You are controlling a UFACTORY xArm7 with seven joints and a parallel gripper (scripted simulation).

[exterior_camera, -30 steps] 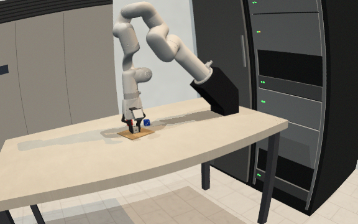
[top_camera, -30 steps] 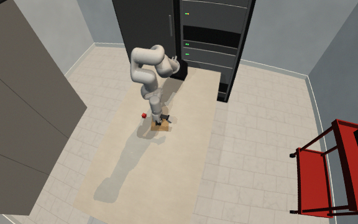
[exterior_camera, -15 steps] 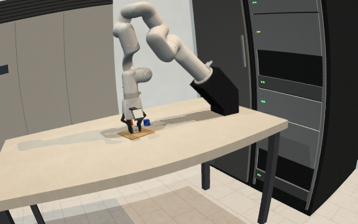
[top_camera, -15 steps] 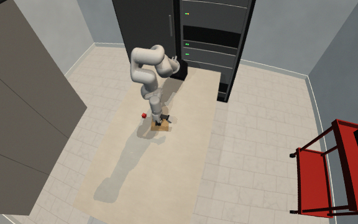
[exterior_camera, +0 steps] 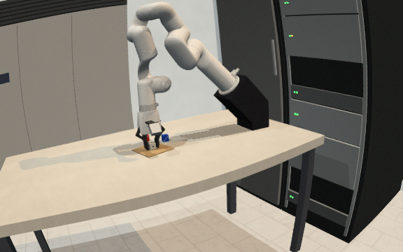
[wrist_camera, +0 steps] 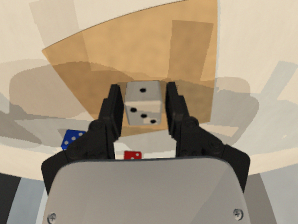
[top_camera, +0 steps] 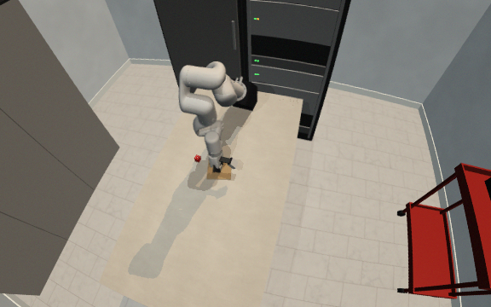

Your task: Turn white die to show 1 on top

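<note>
Right now my hand is 1 cm above the white die. From my hand the other things lie so: red die (15 cm to the right, 1 cm below); blue die (10 cm to the right, 9 cm behind, 1 cm below); brown mat (2 cm below).
</note>
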